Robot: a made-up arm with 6 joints.
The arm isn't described. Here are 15 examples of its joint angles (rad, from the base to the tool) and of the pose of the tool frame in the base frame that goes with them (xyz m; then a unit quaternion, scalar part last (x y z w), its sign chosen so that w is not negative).
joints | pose
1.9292 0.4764 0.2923 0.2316 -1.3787 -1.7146 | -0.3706 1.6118 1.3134 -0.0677 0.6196 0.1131 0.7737
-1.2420 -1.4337 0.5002 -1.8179 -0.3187 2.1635 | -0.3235 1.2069 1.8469 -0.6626 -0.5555 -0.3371 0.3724
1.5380 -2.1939 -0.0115 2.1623 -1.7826 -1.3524 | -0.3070 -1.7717 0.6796 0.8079 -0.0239 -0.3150 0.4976
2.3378 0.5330 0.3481 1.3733 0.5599 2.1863 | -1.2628 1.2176 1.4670 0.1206 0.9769 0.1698 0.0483
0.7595 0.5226 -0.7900 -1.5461 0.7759 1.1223 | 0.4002 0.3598 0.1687 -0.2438 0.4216 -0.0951 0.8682
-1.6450 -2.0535 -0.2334 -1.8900 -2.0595 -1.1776 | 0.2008 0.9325 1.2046 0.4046 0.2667 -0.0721 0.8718
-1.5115 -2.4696 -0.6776 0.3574 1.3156 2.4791 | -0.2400 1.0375 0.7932 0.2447 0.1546 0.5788 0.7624
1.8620 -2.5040 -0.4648 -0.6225 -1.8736 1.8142 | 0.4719 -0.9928 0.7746 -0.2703 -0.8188 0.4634 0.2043
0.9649 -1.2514 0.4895 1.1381 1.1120 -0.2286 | -0.8525 -1.3088 1.9418 -0.0457 -0.9803 0.0205 0.1911
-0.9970 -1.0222 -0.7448 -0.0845 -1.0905 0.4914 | -0.0630 -0.3726 1.3785 0.0120 0.4224 -0.3222 0.8471
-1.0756 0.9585 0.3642 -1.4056 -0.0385 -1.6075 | 0.8146 -1.5248 0.1906 -0.8379 0.4565 0.2811 0.1027
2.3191 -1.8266 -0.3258 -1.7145 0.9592 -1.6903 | 0.3969 -0.5603 1.4129 -0.4952 -0.4900 0.1283 0.7058
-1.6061 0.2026 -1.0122 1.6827 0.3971 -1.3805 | 0.0790 -0.9376 0.4752 0.3874 0.3860 -0.4049 0.7328
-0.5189 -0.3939 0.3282 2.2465 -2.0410 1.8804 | 0.4142 0.0226 2.4331 0.1401 -0.9388 0.3142 0.0165
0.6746 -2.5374 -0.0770 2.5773 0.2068 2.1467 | -1.4678 -0.7946 0.2696 0.4495 -0.5132 0.7246 0.0970
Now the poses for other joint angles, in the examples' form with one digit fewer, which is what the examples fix.
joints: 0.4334 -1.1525 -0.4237 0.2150 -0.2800 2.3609
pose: -0.047 -0.257 1.795 -0.903 -0.236 -0.158 0.324
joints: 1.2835 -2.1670 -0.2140 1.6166 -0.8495 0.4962
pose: -0.568 -1.558 0.899 -0.105 -0.298 -0.301 0.900
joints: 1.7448 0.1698 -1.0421 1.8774 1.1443 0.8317
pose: -0.338 0.775 0.501 0.118 0.581 -0.762 0.261
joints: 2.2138 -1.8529 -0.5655 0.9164 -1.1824 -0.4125
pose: 0.660 -0.712 1.420 0.136 -0.022 0.632 0.763
